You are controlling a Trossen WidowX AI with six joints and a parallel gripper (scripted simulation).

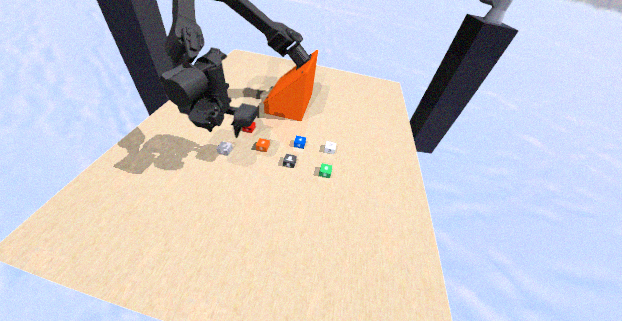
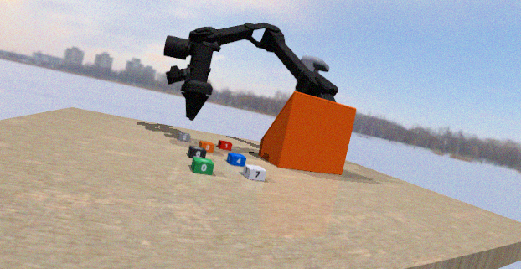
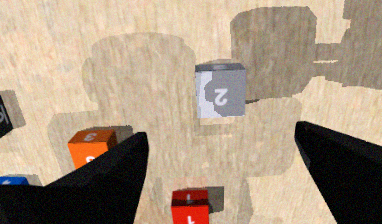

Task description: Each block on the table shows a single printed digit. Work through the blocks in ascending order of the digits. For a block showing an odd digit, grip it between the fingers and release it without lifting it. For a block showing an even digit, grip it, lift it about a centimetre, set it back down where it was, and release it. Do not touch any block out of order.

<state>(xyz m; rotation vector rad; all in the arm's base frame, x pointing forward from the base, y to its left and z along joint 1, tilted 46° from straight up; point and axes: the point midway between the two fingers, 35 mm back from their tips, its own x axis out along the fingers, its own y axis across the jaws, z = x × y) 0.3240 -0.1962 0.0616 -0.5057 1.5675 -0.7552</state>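
My gripper tip is now 50 mm above the grey block. Round my gripper tip: black block (20 mm ahead, 190 mm to the left, 50 mm below); red block (110 mm behind, 40 mm to the left, 50 mm below); orange block (30 mm behind, 100 mm to the left, 50 mm below).
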